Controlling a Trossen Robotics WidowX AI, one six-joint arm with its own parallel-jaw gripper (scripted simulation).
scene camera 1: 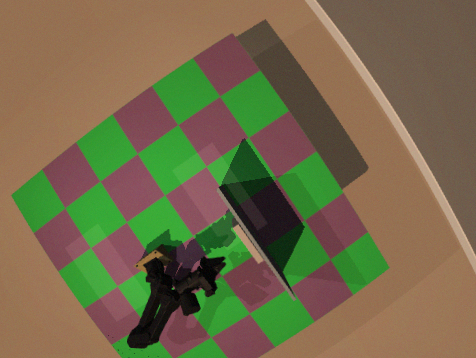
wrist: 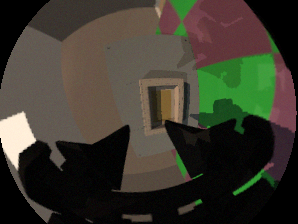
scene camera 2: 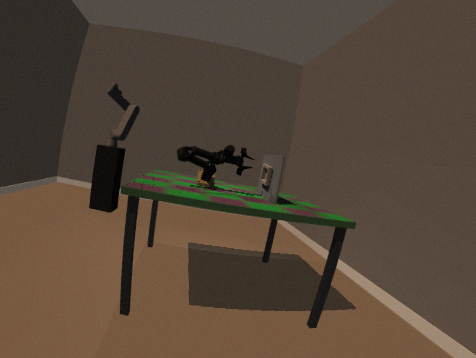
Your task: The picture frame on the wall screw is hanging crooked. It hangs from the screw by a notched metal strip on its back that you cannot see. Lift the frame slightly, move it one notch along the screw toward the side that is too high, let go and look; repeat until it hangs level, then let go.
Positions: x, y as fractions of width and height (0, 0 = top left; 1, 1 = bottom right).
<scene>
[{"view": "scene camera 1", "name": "my gripper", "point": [0.47, 0.73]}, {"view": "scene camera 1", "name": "grey wall panel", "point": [0.48, 0.56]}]
</scene>
